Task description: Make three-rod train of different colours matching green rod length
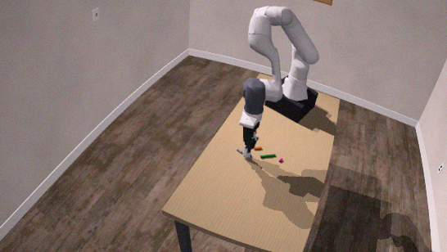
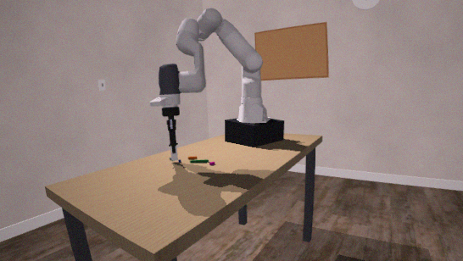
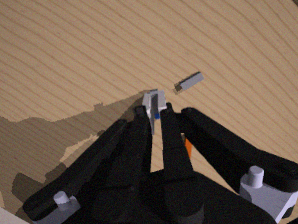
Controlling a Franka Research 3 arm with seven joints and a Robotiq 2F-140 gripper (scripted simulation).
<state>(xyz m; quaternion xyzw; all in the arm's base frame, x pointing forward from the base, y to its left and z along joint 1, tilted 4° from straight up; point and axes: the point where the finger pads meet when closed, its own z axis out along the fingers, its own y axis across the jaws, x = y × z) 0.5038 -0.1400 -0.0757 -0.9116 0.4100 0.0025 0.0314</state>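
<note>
Right now the blue rod is 1 cm behind my hand, 2 cm to the left of it and 4 cm below it. Also, from my hand: magenta rod: 4 cm behind, 18 cm to the left, 4 cm below; green rod: 4 cm behind, 10 cm to the left, 4 cm below; orange rod: 8 cm behind, 4 cm to the left, 4 cm below.
</note>
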